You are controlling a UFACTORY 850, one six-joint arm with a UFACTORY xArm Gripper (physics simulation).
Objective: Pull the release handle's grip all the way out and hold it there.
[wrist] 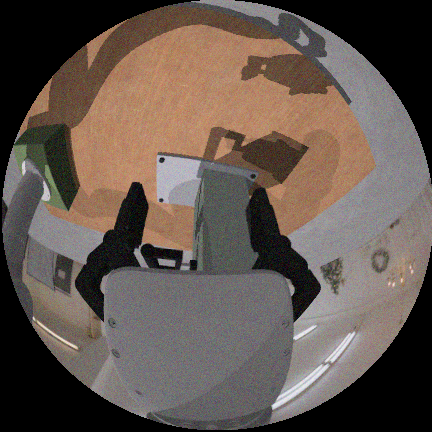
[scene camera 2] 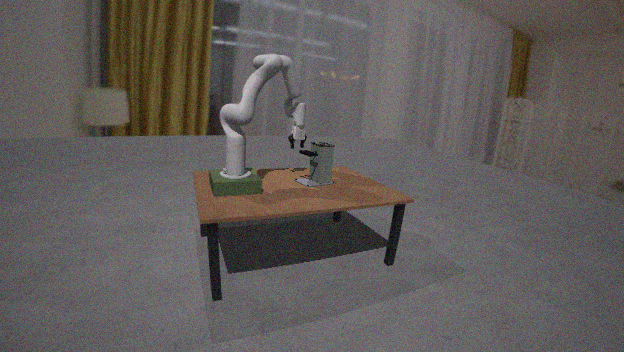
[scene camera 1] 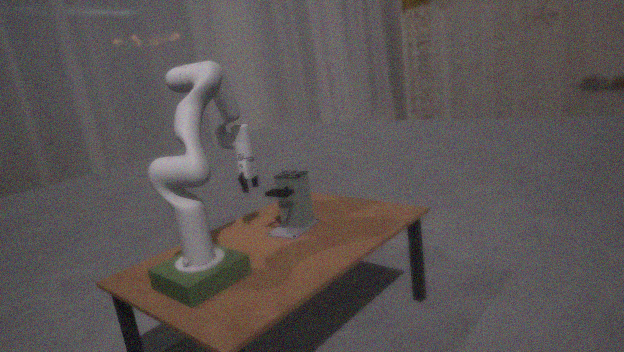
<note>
The pictures show: my gripper and a pale base plate.
</note>
